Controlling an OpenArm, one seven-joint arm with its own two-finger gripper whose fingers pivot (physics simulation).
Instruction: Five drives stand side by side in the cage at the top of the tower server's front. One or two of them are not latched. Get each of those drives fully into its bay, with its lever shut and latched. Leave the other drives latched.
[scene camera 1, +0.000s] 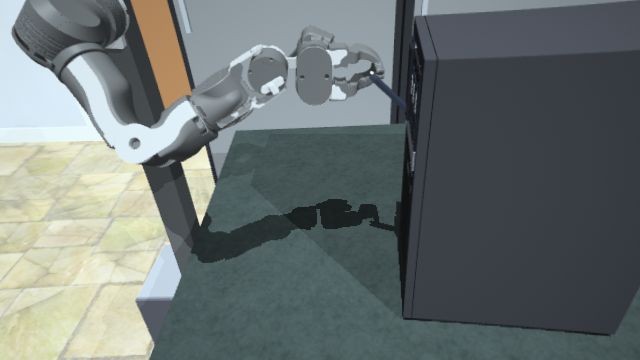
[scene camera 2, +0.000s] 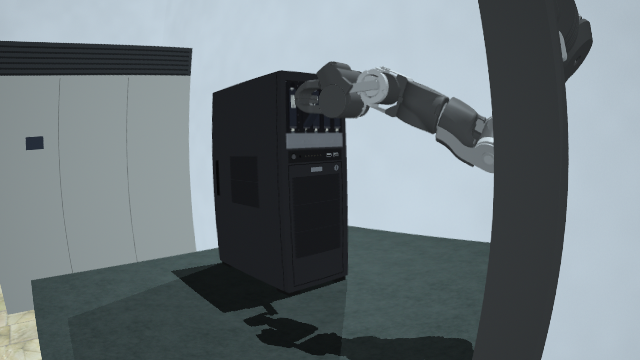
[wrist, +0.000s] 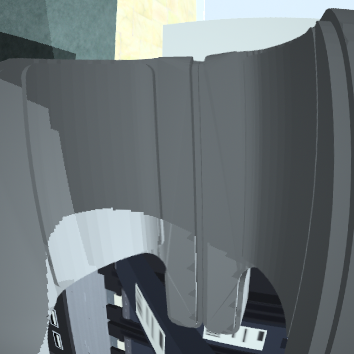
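The dark tower server (scene camera 1: 520, 190) (scene camera 2: 250, 225) stands upright, with the drive cage at the top of its front. One drive's dark blue lever (scene camera 1: 390, 91) (wrist: 172, 339) is swung out and slants up from the cage front. My gripper (scene camera 1: 382, 73) (scene camera 2: 298, 98) (wrist: 216, 197) is shut and empty, its fingertips together. In the first scene view its tips overlap the lever's raised free end; contact cannot be told. The leftmost drive (scene camera 2: 293, 117) stands upright in the cage. The gripper hides parts of the other drives, so their latches cannot be judged.
The tower stands on the dark green table (scene camera 1: 280, 300) (scene camera 2: 415, 280). A silver strip (scene camera 2: 314, 141) (wrist: 90, 315) crosses the front below the cage, with USB ports under it. A thick dark post (scene camera 2: 525, 175) rises at the right of the second scene view. Pale cabinet panels (scene camera 2: 100, 165) stand behind the table.
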